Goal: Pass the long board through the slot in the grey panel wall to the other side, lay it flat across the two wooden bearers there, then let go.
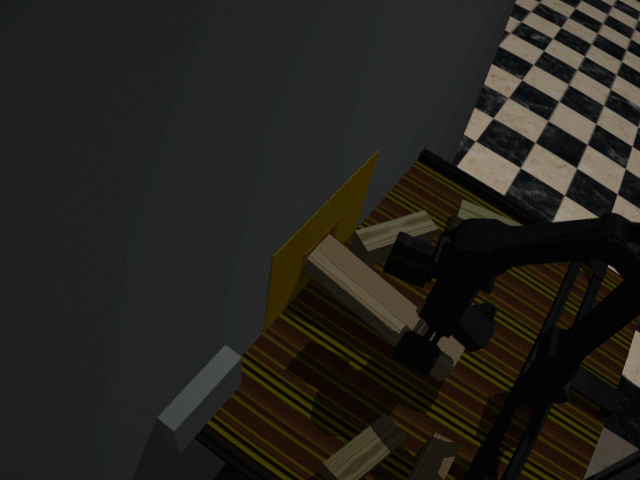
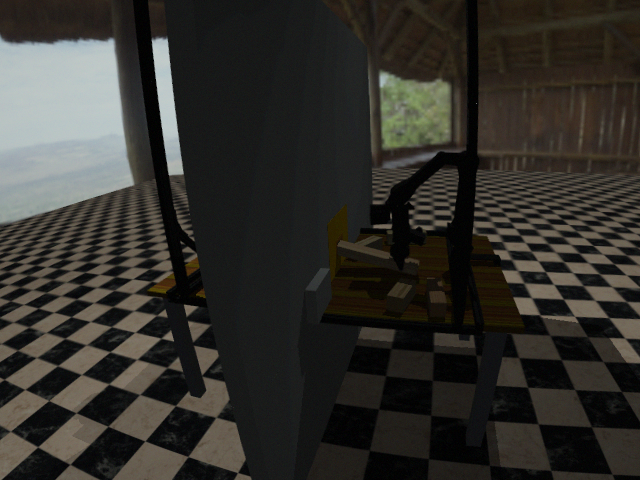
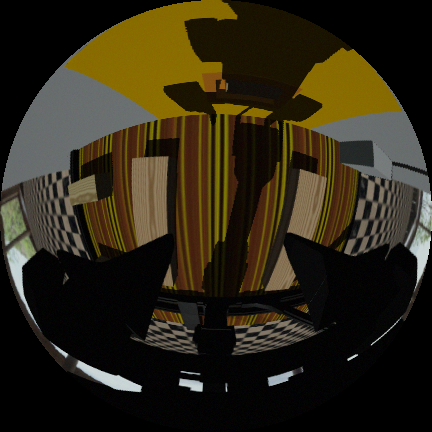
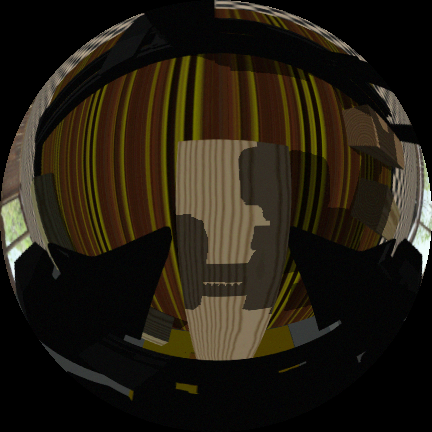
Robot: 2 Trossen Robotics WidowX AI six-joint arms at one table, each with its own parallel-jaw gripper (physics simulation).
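Frame: origin at the left arm's base, x ahead, y left, z up, level; metres.
Seen in the pictures: left gripper, between the fingertips: (image 3: 230, 239); right gripper, between the fingertips: (image 2: 402, 265) (image 4: 230, 232); left arm's base, origin of its link: (image 3: 215, 309); right arm's base, origin of its link: (image 1: 535, 392).
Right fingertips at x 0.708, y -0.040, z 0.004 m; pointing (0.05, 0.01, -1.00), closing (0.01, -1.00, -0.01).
Pixels of each thing's top centre, then the offset from my right fingertips to it. "*": a spot on its surface instead.
- slot, a spot on its surface: (image 3: 255, 90) * 0.275 m back, 0.003 m right, 0.062 m up
- pale block, a spot on its surface: (image 1: 206, 382) * 0.209 m back, 0.292 m right, 0.077 m up
The long board (image 1: 361, 289) (image 2: 361, 251) (image 4: 217, 185) slopes from its raised end at the slot down to its low end at or near the table. How far it reaches into the slot (image 3: 255, 90) is unclear. My right gripper (image 1: 445, 341) (image 2: 405, 260) (image 4: 230, 232) is open, its fingers spread on either side of the board near its low end. Beyond the grey panel wall (image 1: 206, 155) (image 2: 268, 155) (image 3: 45, 120), two bearers (image 3: 150, 195) (image 3: 308, 200) lie apart on the table. My left gripper (image 3: 230, 239) is open and empty above and between them.
A yellow panel (image 1: 359, 188) (image 2: 338, 222) (image 3: 125, 60) surrounds the slot. A pale block (image 1: 206, 382) (image 2: 317, 291) juts from the wall. Wooden blocks lie beside the board: one (image 1: 395, 232) near the wall, two (image 1: 361, 454) (image 1: 434, 457) at the bottom. Another block (image 3: 82, 190) lies beyond the wall.
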